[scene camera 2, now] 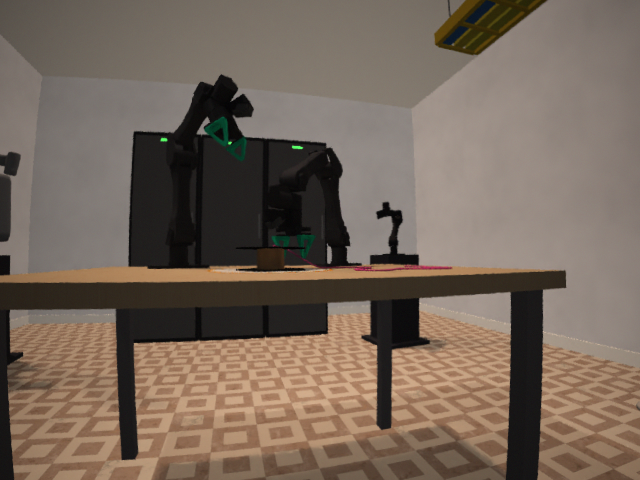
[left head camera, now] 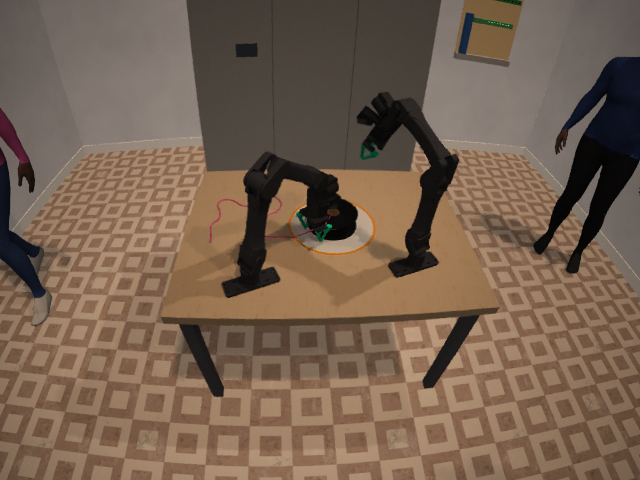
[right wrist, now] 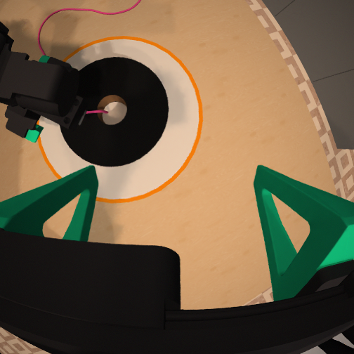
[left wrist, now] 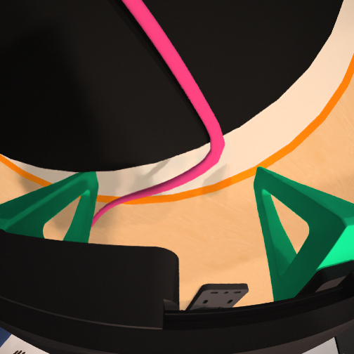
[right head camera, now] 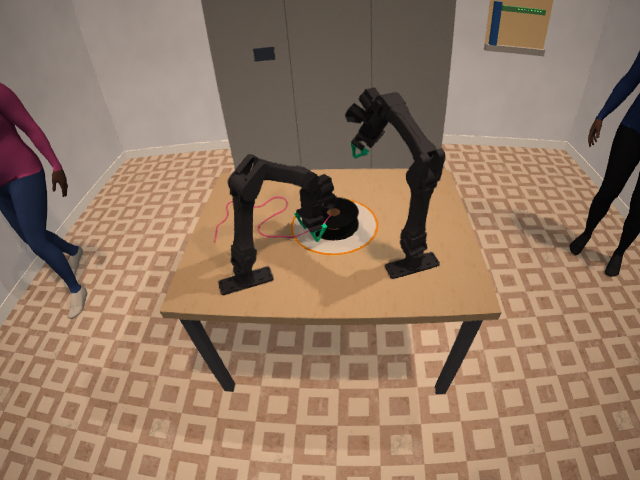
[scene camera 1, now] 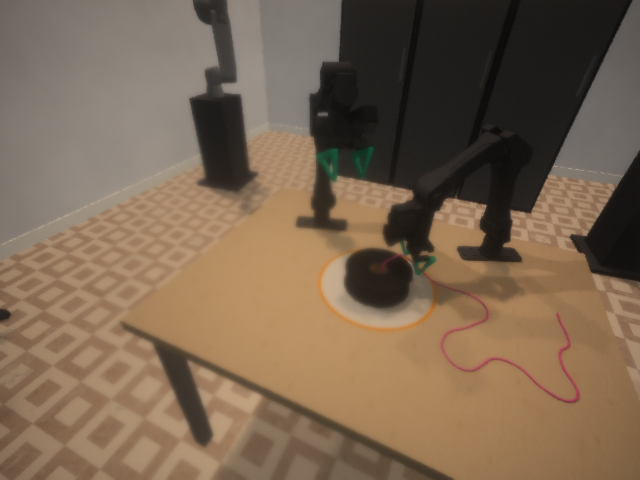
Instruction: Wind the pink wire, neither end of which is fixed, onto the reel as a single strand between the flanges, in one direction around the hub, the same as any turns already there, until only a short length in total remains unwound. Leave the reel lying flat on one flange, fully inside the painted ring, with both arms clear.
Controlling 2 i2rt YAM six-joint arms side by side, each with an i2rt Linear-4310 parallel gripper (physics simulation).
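Frame: origin at the left arm's base, x down, y back, z left, level; metres.
Seen in the pictures: left gripper, fingertip midpoint: (scene camera 2: pixel 293 258) (left head camera: pixel 313 234) (right head camera: pixel 311 234) (scene camera 1: pixel 411 264); right gripper, fingertip midpoint: (scene camera 2: pixel 234 153) (left head camera: pixel 366 151) (right head camera: pixel 360 149) (scene camera 1: pixel 349 180); left arm's base at its link origin: (scene camera 2: pixel 339 265) (left head camera: pixel 251 282) (right head camera: pixel 245 281) (scene camera 1: pixel 488 254); right arm's base at its link origin: (scene camera 2: pixel 178 268) (left head camera: pixel 413 264) (right head camera: pixel 412 265) (scene camera 1: pixel 321 224).
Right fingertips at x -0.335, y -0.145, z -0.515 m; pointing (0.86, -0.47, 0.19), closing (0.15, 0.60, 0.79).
Note:
Pixels of each thing's top centre, then the offset from my right fingertips to it. "spot": a spot on its surface instead. Level surfaces: height alone.
- black reel at its top centre: (scene camera 2: pixel 270 247) (scene camera 1: pixel 378 268) (right head camera: pixel 333 211) (left head camera: pixel 333 211) dx +0.270, dy -0.024, dz +0.106 m
- pink wire at a spot on its surface: (scene camera 1: pixel 467 370) spot: dx +0.331, dy -0.311, dz +0.285 m
- wooden table at its surface level: dx +0.335 m
The black reel (left head camera: pixel 345 208) (right head camera: pixel 347 209) (scene camera 1: pixel 377 289) (left wrist: pixel 60 100) (right wrist: pixel 145 120) lies flat inside the orange painted ring (left head camera: pixel 374 227) (scene camera 1: pixel 385 329) (right wrist: pixel 201 112). Its brown hub (scene camera 2: pixel 270 258) shows no turns on the visible side. The pink wire (scene camera 1: pixel 467 370) (left wrist: pixel 185 82) (right wrist: pixel 95 111) comes out of the centre hole, crosses the top flange, bends down over its rim and runs off in loose curves on the table. My left gripper (left head camera: pixel 311 227) (scene camera 1: pixel 413 260) (left wrist: pixel 175 175) is open beside the reel's rim, above the wire. My right gripper (scene camera 1: pixel 348 178) (scene camera 2: pixel 233 151) (right wrist: pixel 175 173) is open, high above the table.
The wooden table (left head camera: pixel 330 310) carries both arm bases. The loose wire reaches toward the table's left side in the head views. Two people stand beyond the table's sides, and a grey cabinet (left head camera: pixel 310 77) stands behind it.

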